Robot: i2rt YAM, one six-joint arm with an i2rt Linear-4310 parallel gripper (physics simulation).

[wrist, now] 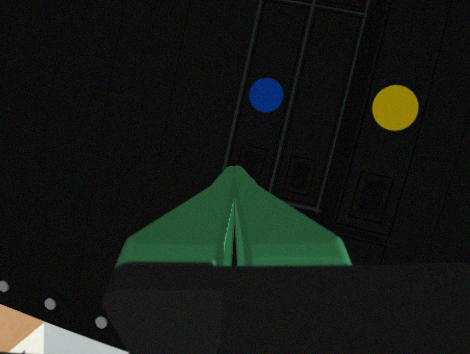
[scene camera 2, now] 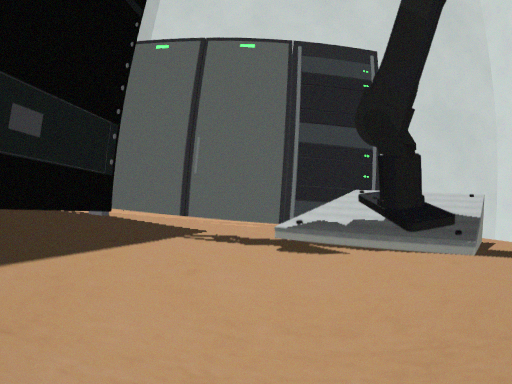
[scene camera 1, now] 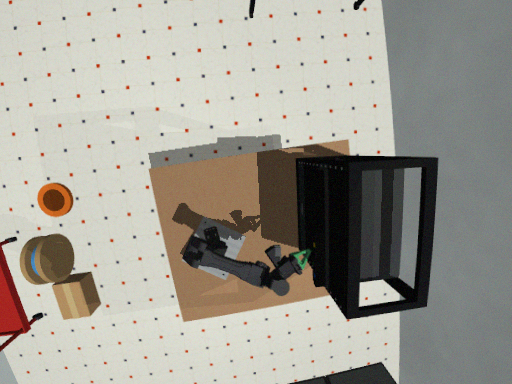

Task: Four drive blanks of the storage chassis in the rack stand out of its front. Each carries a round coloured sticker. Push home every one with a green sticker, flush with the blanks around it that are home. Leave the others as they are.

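Note:
The black rack stands at the right in scene camera 1; part of it shows at the left in scene camera 2. In the wrist view the dark chassis front carries a blank with a blue sticker and, further right, a blank with a yellow sticker. The yellow one appears to stand out; how far the blue one stands out is hard to tell. No green sticker shows in the wrist view. My gripper is shut and empty, its green fingertips together in front of the chassis, below the blue sticker in the wrist view.
The arm's base plate is on the brown table top. An orange ring-shaped object, a round brown spool and a carton lie left of the table. Grey cabinets stand behind.

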